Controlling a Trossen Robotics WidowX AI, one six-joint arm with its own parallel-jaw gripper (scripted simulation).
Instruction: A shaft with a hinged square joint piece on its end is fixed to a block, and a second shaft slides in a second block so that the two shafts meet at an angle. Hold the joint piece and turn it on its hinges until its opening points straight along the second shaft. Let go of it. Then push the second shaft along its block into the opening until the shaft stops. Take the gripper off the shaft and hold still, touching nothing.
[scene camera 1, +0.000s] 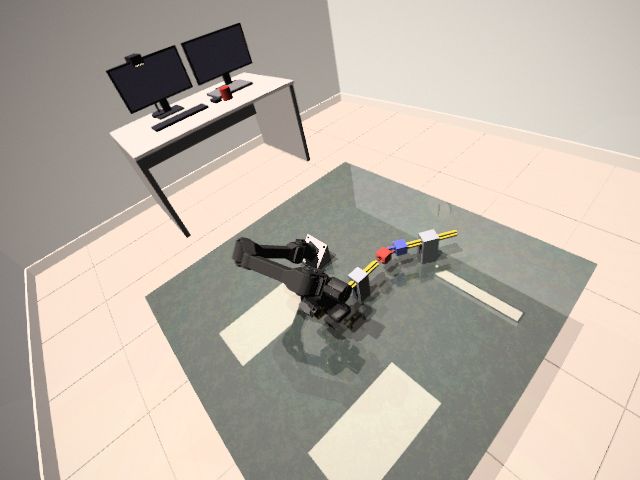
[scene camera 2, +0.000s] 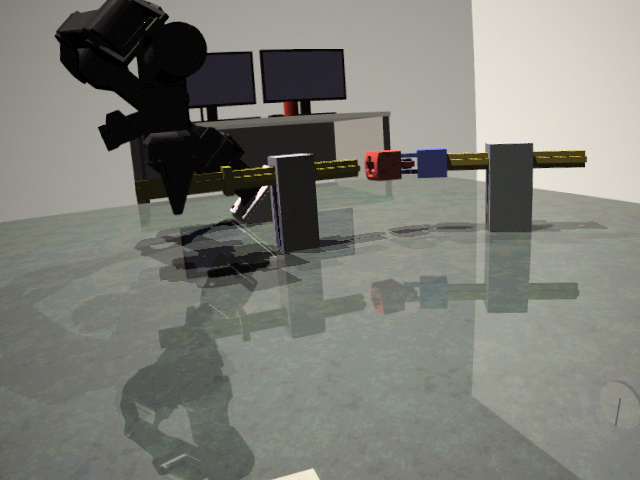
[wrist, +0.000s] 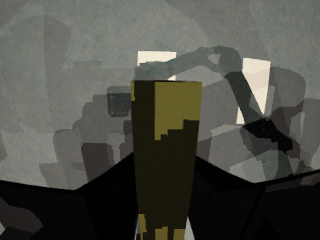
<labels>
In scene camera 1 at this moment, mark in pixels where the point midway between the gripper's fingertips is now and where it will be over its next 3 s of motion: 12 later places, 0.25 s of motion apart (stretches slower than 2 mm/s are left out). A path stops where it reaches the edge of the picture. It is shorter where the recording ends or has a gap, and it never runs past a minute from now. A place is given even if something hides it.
My gripper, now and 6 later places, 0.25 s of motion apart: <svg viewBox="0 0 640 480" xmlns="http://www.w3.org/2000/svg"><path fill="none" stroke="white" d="M328 312L331 310L333 308L336 305L338 303L340 302L339 300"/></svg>
</labels>
